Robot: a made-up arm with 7 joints.
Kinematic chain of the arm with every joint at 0, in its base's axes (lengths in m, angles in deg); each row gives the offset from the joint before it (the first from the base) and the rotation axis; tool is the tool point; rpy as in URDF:
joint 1: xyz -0.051 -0.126 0 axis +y
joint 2: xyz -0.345 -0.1 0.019 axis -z
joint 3: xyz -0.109 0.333 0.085 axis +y
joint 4: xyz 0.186 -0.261 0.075 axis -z
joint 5: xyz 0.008 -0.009 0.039 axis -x
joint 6: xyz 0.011 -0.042 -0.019 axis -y
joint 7: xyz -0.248 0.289 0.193 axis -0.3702 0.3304 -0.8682
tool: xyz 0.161 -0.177 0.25 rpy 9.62 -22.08 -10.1
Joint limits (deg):
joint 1: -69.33..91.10
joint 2: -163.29..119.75
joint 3: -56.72..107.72
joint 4: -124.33..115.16
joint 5: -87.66..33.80
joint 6: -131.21..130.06
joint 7: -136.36..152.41
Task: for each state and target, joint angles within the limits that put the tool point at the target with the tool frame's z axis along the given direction. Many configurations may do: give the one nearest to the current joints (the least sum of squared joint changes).
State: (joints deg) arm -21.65 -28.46 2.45 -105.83 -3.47 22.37 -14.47
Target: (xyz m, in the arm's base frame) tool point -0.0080 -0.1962 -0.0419 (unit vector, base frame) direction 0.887 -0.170 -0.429
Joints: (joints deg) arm -1.74 -64.72 29.28 -116.90 0.59 86.77 10.62
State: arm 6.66 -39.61 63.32 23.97 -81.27 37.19 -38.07
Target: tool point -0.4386 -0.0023 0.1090 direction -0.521 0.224 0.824
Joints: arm -23.75 -51.66 103.48 35.08 -71.87 47.15 -11.78
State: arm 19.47 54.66 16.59 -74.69 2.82 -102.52 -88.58
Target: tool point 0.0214 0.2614 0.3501 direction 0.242 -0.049 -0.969
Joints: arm 22.60 47.49 9.71 -103.78 -21.72 -92.40 -122.25
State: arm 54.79 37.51 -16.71 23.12 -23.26 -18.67 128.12
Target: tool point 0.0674 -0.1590 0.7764 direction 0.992 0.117 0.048
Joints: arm 27.87 14.76 3.04 -0.48 -8.91 -15.10 103.97
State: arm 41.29 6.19 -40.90 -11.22 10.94 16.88 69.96
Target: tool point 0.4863 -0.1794 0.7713 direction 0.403 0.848 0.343
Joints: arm 77.86 -15.89 -14.64 -50.59 9.68 -11.00 106.14
